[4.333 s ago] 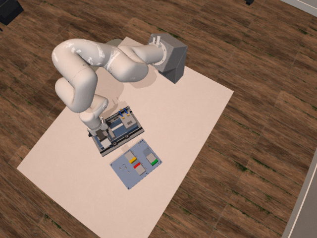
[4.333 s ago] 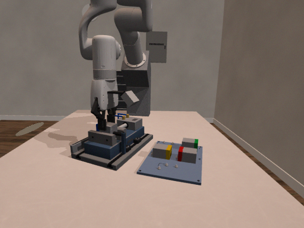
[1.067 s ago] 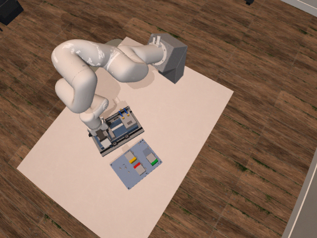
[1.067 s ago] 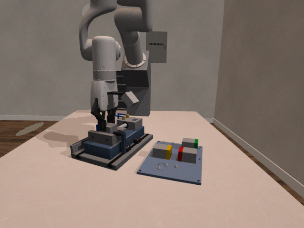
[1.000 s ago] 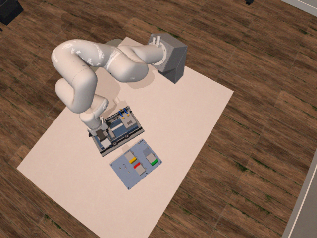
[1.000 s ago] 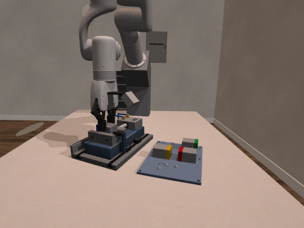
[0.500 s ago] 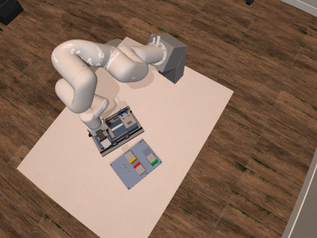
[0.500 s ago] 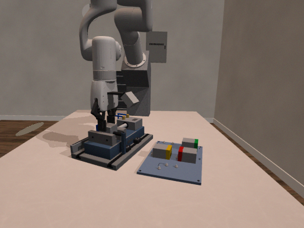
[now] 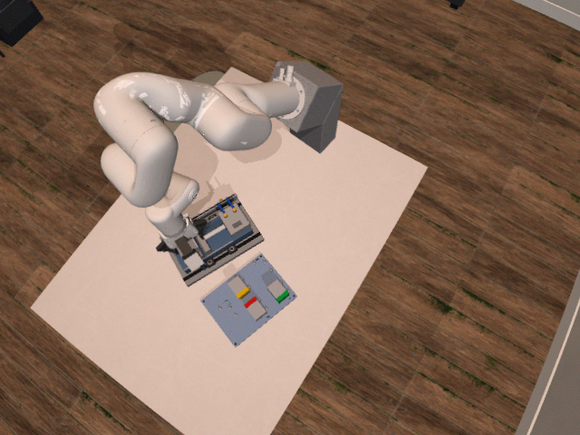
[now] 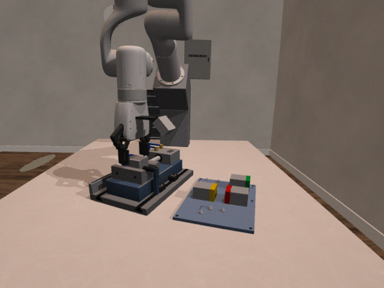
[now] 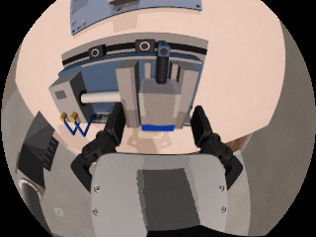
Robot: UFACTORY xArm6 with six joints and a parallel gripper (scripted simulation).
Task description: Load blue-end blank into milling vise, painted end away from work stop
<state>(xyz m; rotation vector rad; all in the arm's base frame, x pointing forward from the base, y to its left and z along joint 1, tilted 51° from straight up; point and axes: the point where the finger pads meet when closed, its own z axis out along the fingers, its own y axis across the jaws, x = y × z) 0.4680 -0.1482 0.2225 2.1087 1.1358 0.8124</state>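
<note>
The blue-ended blank is 20 mm below my hand. Also, from my hand: fixed jaw (40 mm below, 20 mm to the right, 20 mm ahead); then work stop post (60 mm below, 50 mm to the left, 50 mm ahead); then vise (80 mm below, 50 mm to the left, 50 mm behind).
</note>
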